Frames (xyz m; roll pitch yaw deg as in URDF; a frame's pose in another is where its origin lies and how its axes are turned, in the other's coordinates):
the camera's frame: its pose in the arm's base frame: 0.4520 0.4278 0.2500 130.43 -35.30 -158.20
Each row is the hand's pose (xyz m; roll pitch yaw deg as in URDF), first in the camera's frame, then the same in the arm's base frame.
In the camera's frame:
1: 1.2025 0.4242 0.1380 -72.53 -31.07 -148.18
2: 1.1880 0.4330 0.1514 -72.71 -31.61 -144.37
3: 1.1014 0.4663 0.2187 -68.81 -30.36 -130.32
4: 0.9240 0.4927 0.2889 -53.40 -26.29 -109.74
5: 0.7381 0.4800 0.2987 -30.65 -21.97 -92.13
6: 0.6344 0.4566 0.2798 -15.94 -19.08 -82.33
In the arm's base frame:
1: -0.4752 0.4664 1.1354 -170.41 76.98 48.14
2: -0.4712 0.4851 1.1254 -167.77 80.27 49.00
3: -0.4424 0.5751 1.0604 57.44 87.26 -97.08
4: -0.3478 0.6889 0.9371 57.73 69.01 -122.28
5: -0.2152 0.7411 0.8166 83.67 52.53 -126.88
6: -0.1287 0.7439 0.7522 100.37 43.00 -128.84

